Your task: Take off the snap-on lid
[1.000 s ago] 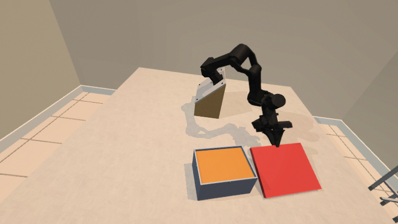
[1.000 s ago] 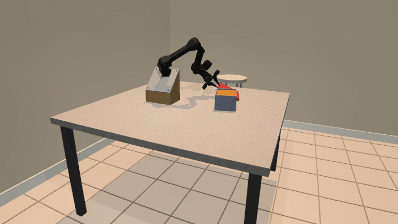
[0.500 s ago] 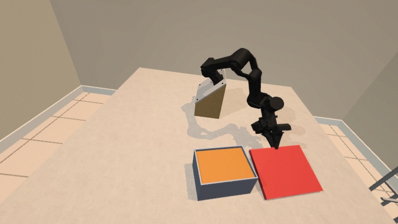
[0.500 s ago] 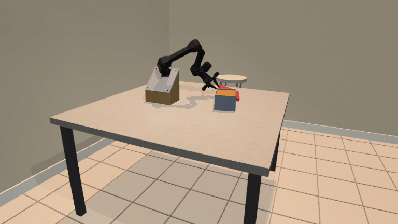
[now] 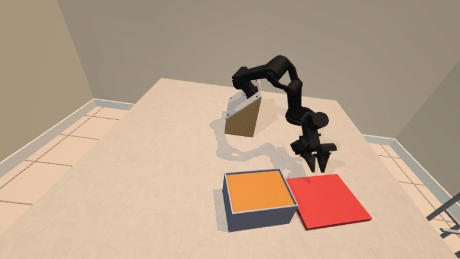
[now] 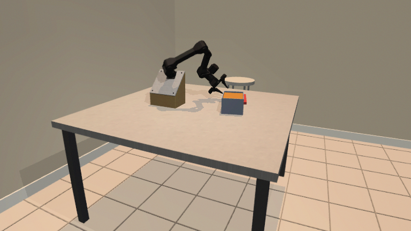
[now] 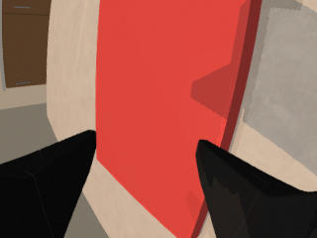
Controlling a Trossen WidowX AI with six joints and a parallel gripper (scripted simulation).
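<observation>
Right now the red lid is 70 mm ahead of my gripper tip, 50 mm below it and 10 mm to the left of it. Round my gripper tip: storage box: 250 mm to the right, 110 mm ahead, 10 mm below.
</observation>
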